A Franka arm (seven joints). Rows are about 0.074 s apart.
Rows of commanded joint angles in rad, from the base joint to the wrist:
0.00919, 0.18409, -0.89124, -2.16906, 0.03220, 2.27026, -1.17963
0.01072, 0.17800, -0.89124, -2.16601, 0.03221, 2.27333, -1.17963
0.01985, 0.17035, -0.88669, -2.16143, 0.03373, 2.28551, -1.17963
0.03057, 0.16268, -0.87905, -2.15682, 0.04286, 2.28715, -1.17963
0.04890, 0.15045, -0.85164, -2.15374, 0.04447, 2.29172, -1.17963
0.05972, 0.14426, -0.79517, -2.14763, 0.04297, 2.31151, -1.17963
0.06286, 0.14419, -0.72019, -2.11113, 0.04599, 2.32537, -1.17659
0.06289, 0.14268, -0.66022, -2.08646, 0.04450, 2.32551, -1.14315
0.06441, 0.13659, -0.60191, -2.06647, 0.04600, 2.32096, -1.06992
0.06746, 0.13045, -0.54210, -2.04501, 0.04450, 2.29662, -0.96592
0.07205, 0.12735, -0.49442, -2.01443, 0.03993, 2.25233, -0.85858
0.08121, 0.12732, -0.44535, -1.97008, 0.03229, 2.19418, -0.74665
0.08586, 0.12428, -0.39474, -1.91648, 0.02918, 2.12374, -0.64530
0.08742, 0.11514, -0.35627, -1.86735, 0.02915, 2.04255, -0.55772
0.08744, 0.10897, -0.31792, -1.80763, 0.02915, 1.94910, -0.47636
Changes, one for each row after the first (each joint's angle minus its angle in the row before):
0.00153, -0.00609, 0.00000, 0.00305, 0.00001, 0.00307, 0.00000
0.00913, -0.00765, 0.00455, 0.00458, 0.00152, 0.01218, 0.00000
0.01072, -0.00767, 0.00764, 0.00461, 0.00913, 0.00164, 0.00000
0.01833, -0.01223, 0.02741, 0.00308, 0.00161, 0.00457, 0.00000
0.01082, -0.00619, 0.05647, 0.00611, -0.00150, 0.01979, 0.00000
0.00314, -0.00007, 0.07498, 0.03650, 0.00302, 0.01386, 0.00304
0.00003, -0.00151, 0.05997, 0.02467, -0.00149, 0.00014, 0.03344
0.00152, -0.00609, 0.05831, 0.01999, 0.00150, -0.00455, 0.07323
0.00305, -0.00614, 0.05981, 0.02146, -0.00150, -0.02434, 0.10400
0.00459, -0.00310, 0.04768, 0.03058, -0.00457, -0.04429, 0.10734
0.00916, -0.00003, 0.04907, 0.04435, -0.00764, -0.05815, 0.11193
0.00465, -0.00304, 0.05061, 0.05360, -0.00311, -0.07044, 0.10135
0.00156, -0.00914, 0.03847, 0.04913, -0.00003, -0.08119, 0.08758
0.00002, -0.00617, 0.03835, 0.05972, 0.00000, -0.09345, 0.08136

